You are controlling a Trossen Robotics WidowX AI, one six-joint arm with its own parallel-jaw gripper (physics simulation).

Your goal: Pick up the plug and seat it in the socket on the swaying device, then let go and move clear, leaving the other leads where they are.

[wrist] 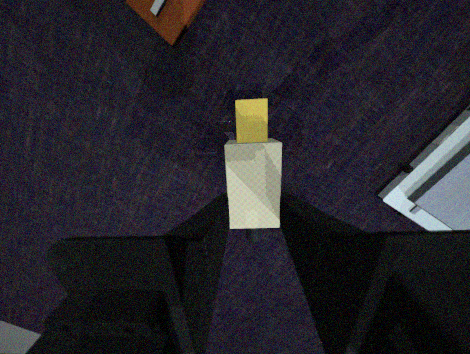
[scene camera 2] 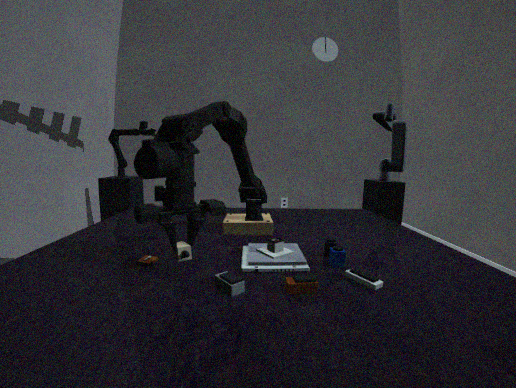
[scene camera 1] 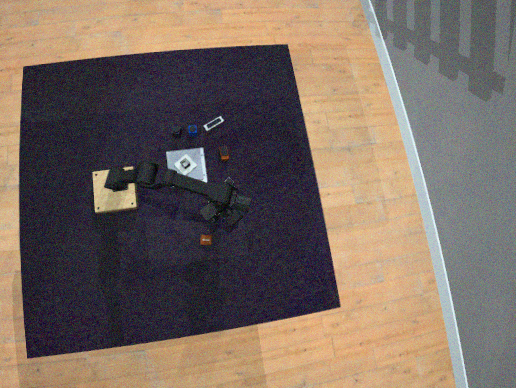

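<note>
My gripper is shut on the plug, a cream block with a yellow tip. The tip points away from the fingers in the wrist view. In scene camera 2 the plug hangs low over the dark mat, left of the device. In scene camera 1 the arm hides most of it. The device is a pale grey plate on a white base. A small block-shaped socket with a dark top stands on a white square on the plate.
An orange block lies near the gripper. An orange-and-black block, a grey block, a blue block, a black piece and a white-rimmed bar lie around the device.
</note>
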